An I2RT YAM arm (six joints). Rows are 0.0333 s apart.
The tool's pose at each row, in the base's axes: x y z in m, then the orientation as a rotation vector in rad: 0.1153, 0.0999, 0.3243, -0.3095, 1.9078, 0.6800; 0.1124, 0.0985, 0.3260, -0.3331, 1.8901, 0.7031; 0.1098, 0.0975, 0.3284, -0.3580, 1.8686, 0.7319; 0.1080, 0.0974, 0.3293, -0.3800, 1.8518, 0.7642; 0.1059, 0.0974, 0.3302, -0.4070, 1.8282, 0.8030; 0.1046, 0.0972, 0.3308, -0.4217, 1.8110, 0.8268; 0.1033, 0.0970, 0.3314, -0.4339, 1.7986, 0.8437; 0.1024, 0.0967, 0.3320, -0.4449, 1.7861, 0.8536; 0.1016, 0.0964, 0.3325, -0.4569, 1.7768, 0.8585; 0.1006, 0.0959, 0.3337, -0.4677, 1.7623, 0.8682; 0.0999, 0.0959, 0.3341, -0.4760, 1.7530, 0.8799
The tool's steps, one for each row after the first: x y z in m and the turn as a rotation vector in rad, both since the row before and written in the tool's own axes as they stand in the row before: -0.0004, 0.0009, -0.0035, -0.0293, -0.0072, -0.0085; -0.0012, 0.0013, -0.0032, -0.0346, -0.0095, -0.0074; -0.0001, 0.0012, -0.0016, -0.0350, -0.0055, -0.0022; 0.0000, 0.0015, -0.0017, -0.0431, -0.0089, -0.0039; -0.0001, 0.0009, -0.0012, -0.0262, -0.0082, -0.0020; -0.0001, 0.0009, -0.0011, -0.0195, -0.0052, -0.0025; -0.0002, 0.0006, -0.0009, -0.0142, -0.0060, -0.0055; -0.0002, 0.0005, -0.0008, -0.0107, -0.0030, -0.0076; -0.0008, 0.0007, -0.0012, -0.0145, -0.0077, -0.0062; -0.0001, 0.0006, -0.0005, -0.0137, -0.0041, -0.0017
